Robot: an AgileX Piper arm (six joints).
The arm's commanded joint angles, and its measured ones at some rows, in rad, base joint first. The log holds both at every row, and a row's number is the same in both.
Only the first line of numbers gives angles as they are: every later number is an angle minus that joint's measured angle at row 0.
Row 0, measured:
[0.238 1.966 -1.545 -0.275 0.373 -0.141]
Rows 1 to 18, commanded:
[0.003 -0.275 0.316 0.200 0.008 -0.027]
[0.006 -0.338 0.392 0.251 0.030 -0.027]
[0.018 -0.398 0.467 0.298 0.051 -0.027]
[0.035 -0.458 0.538 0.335 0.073 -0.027]
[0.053 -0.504 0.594 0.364 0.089 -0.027]
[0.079 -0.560 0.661 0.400 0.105 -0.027]
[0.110 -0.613 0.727 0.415 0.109 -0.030]
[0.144 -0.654 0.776 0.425 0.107 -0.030]
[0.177 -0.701 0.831 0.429 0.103 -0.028]
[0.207 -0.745 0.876 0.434 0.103 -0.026]
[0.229 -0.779 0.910 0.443 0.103 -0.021]
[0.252 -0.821 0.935 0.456 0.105 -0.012]
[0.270 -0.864 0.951 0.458 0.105 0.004]
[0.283 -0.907 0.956 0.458 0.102 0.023]
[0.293 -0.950 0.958 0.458 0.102 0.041]
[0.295 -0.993 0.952 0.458 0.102 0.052]
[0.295 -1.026 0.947 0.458 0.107 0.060]
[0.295 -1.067 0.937 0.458 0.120 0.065]
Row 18, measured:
[0.283 -0.927 0.950 0.450 0.120 0.027]
